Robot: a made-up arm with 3 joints.
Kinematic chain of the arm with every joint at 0, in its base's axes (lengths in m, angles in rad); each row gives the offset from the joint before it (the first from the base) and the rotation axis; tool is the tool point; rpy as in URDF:
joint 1: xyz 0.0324 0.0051 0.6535 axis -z
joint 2: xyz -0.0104 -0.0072 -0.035 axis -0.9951 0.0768 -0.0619
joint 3: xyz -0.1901 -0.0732 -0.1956 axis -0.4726 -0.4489 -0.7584
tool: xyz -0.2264 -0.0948 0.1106 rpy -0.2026 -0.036 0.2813
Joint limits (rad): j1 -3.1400..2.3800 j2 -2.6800..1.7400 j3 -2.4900..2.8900
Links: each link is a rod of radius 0.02 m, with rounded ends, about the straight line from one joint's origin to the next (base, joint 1, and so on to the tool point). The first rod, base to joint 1, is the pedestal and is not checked.
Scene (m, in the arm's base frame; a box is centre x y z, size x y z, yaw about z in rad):
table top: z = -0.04
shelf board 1: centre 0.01 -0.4 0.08 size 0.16 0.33 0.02 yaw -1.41
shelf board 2: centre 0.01 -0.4 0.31 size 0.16 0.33 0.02 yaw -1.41
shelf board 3: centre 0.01 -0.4 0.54 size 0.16 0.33 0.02 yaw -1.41
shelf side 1: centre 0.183 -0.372 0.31 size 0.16 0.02 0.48 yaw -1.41
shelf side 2: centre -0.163 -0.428 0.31 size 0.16 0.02 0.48 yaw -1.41
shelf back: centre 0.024 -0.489 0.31 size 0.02 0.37 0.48 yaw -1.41
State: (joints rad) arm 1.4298 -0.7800 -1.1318
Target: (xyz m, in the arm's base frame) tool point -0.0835 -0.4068 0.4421
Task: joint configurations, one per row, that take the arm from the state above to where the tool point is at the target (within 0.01 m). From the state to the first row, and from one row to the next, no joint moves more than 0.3 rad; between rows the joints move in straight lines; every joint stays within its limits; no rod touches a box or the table.
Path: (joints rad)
1: 1.1753 -0.7439 -1.2067
2: 0.9208 -0.7079 -1.2816
3: 0.6663 -0.6718 -1.3565
4: 0.4119 -0.6358 -1.4313
5: 0.1211 -0.5497 -1.2205
6: -0.1697 -0.4637 -1.0096
7: -0.4605 -0.3777 -0.7987
8: -0.6149 -0.4094 -0.5783
9: -0.7694 -0.4411 -0.3579
10: -0.9238 -0.4729 -0.1374

